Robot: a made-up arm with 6 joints.
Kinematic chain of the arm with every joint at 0, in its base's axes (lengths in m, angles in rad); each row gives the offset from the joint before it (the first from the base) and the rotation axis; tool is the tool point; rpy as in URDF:
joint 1: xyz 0 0 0.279 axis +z
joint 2: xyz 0 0 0 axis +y
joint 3: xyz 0.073 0 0.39 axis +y
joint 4: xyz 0.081 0 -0.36 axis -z
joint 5: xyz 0 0 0 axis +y
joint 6: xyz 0.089 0 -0.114 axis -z
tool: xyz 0 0 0 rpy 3.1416 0 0
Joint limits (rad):
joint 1: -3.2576..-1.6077
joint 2: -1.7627..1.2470
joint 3: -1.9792..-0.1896
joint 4: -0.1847..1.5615
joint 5: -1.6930..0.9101
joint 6: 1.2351..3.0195
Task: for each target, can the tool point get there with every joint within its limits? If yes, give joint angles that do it. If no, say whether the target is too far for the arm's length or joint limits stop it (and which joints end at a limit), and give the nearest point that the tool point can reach.
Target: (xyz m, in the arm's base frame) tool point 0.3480 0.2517 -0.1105
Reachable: no: joint limits stop it (at a limit: joint 1, joint 2, joint 3, joint 4) | nearest point -0.0031 0.0761 0.0252 | short by 0.415 m
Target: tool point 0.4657 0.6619 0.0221
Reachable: no: joint limits stop it (at a limit: joint 2, joint 3) | nearest point 0.4063 0.5775 0.3884 | short by 0.381 m
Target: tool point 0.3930 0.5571 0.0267
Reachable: no: joint limits stop it (at a limit: joint 2, joint 3, joint 5) | nearest point 0.3998 0.5668 0.3854 | short by 0.359 m
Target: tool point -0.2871 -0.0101 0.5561
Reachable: yes | joints -2.7251 -0.3457 -0.4033 0.9119 -1.2707 1.7556
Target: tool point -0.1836 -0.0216 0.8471
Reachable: yes | joints -2.2144 -0.5307 -1.3603 1.4118 -1.2619 2.6356
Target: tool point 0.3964 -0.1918 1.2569
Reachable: no: too far | nearest point 0.3304 -0.0558 1.0657 | short by 0.244 m
